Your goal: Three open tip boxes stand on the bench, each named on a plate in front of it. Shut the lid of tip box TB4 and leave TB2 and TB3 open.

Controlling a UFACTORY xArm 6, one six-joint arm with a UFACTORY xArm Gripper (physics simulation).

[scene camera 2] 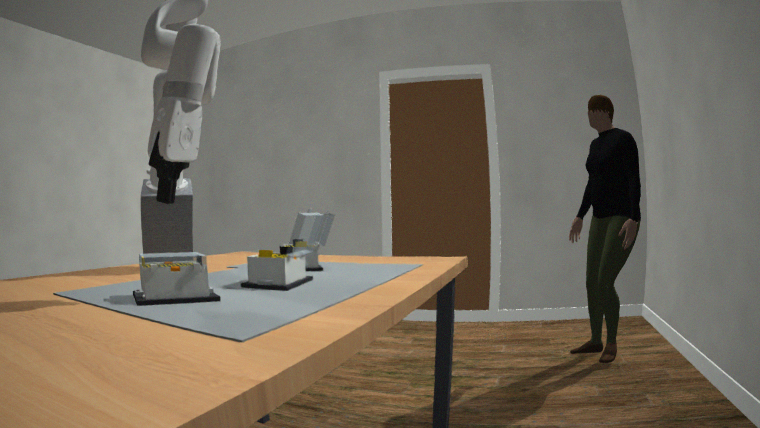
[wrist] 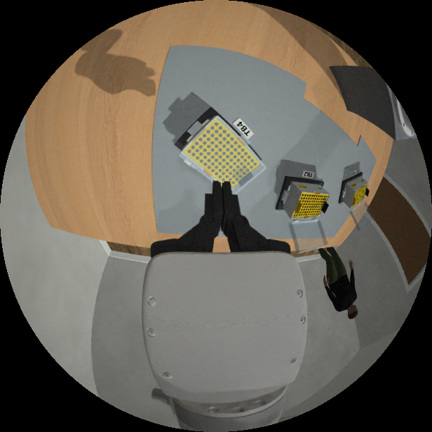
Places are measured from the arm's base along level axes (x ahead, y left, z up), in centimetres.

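Where they show: gripper, between the fingertips: (scene camera 2: 165, 202).
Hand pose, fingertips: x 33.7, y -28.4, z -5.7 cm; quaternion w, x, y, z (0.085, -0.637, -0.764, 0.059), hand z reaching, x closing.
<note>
After its pixels a point has its place.
Tip box TB4 (scene camera 2: 172, 284) @(x 36.1, y -29.5, z -19.3 cm) (wrist: 220, 150) is a pale box with yellow tip rows. Its clear lid lies flat over the top, and its name plate (wrist: 243, 128) is readable in the wrist view. TB2 (scene camera 2: 264, 271) @(x 39.0, y -6.0, z -19.1 cm) (wrist: 310, 205) stands beyond it, its clear lid (wrist: 307, 237) swung back open. The farthest box, TB3 (scene camera 2: 311, 258) @(x 32.5, y 23.7, z -19.3 cm) (wrist: 357, 194), also has a raised lid; its plate is too small to read surely. My gripper (scene camera 2: 165, 202) @(x 33.7, y -28.4, z -5.7 cm) (wrist: 219, 191) is shut and empty, above TB4 and apart from it; in the wrist view its tips overlap the box's near edge.
The boxes stand on a grey mat (scene camera 2: 234, 324) @(x 54.2, y -33.9, z -22.4 cm) (wrist: 200, 65) on the wooden bench (scene camera 2: 106, 361) @(x 53.5, y -55.3, z -22.7 cm) (wrist: 85, 150). TB2 and TB3 each carry small dark and yellow parts. A person in black (scene camera 2: 611, 170) (wrist: 341, 292) stands beyond the bench near the brown door (scene camera 2: 438, 196).
</note>
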